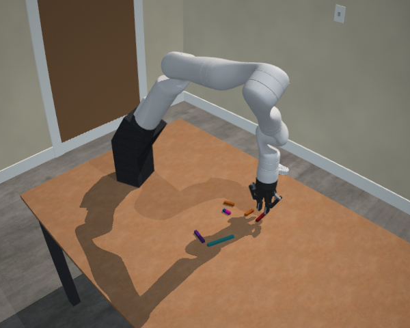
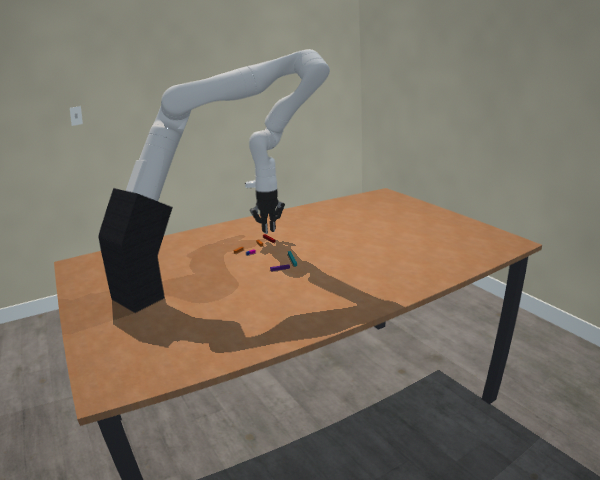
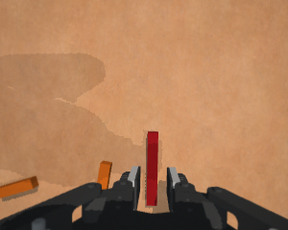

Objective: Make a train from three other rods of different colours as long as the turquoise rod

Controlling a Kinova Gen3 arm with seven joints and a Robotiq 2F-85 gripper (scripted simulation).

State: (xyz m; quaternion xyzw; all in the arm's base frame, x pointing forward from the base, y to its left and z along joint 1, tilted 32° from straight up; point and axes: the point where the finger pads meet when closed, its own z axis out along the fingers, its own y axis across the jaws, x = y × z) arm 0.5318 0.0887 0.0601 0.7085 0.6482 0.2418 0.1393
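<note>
My hand is 40 mm above the red rod. Round my hand: turquoise rod (200 mm to the right, 50 mm behind, 40 mm below); then magenta rod (110 mm behind, 60 mm to the right, 40 mm below); then blue rod (130 mm behind, 60 mm to the right, 40 mm below).
</note>
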